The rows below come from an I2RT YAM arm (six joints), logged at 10 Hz.
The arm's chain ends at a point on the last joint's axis. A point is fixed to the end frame.
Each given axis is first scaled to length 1.
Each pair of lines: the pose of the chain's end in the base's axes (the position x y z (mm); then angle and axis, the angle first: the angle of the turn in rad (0 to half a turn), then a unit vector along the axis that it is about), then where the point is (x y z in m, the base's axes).
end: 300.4 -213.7 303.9 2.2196 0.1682 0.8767 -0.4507
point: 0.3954 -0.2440 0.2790
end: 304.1 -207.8 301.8 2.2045 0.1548 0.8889 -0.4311
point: 0.4003 -0.2332 0.2762
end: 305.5 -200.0 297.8 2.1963 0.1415 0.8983 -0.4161
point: 0.4025 -0.2215 0.2713
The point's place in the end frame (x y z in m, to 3 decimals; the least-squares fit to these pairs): -0.029 0.050 0.085
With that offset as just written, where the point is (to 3 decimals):
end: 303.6 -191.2 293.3 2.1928 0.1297 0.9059 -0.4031
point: 0.401 -0.209 0.266
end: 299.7 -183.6 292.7 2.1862 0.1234 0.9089 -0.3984
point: 0.397 -0.200 0.265
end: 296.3 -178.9 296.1 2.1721 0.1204 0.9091 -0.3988
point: 0.394 -0.195 0.270
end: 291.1 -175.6 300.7 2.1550 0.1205 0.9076 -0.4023
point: 0.390 -0.191 0.276
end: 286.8 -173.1 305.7 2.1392 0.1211 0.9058 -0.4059
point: 0.386 -0.189 0.283
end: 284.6 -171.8 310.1 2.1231 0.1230 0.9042 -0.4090
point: 0.384 -0.187 0.289
